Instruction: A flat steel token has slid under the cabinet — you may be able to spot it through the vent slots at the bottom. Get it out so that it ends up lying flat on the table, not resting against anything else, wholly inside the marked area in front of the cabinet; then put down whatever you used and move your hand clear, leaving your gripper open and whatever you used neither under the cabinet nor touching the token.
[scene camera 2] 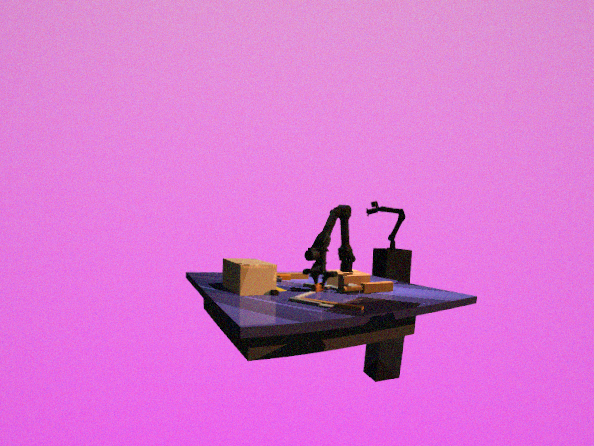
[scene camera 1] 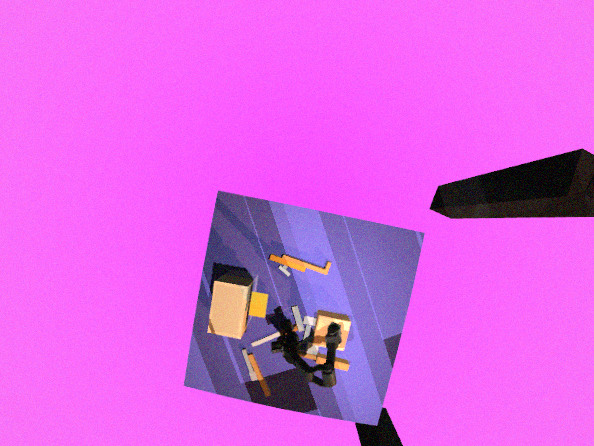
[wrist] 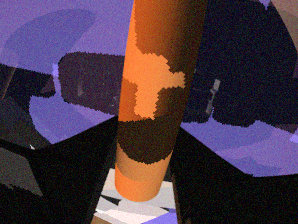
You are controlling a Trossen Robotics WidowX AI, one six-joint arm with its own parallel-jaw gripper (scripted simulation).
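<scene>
Visible here: a grey bar and the gripper.
</scene>
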